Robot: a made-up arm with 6 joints. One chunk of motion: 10 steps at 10 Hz.
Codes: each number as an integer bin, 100 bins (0 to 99) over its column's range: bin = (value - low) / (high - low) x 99, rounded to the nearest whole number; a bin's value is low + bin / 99 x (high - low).
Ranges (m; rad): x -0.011..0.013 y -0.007..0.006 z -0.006..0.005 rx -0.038..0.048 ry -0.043..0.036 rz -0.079..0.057
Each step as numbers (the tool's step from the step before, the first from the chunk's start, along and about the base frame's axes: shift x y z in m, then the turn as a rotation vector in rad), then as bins.
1 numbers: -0.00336 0.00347 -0.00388 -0.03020 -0.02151 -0.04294
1 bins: 32 80 19 9 27 26
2 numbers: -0.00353 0.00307 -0.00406 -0.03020 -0.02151 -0.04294
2 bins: 31 77 17 9 27 26
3 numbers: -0.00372 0.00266 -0.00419 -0.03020 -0.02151 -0.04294
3 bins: 30 74 16 9 27 26
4 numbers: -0.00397 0.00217 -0.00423 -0.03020 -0.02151 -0.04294
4 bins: 29 70 16 9 27 26
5 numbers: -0.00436 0.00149 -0.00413 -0.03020 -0.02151 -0.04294
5 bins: 27 65 17 9 27 26
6 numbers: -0.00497 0.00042 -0.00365 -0.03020 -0.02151 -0.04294
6 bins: 25 57 21 9 27 26
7 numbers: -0.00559 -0.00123 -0.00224 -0.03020 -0.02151 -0.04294
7 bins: 22 44 34 9 27 26
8 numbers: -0.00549 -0.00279 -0.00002 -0.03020 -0.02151 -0.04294
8 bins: 23 32 54 9 27 26
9 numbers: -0.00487 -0.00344 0.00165 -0.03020 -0.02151 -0.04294
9 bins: 25 27 69 9 27 26
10 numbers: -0.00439 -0.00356 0.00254 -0.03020 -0.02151 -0.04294
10 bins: 27 26 77 9 27 26
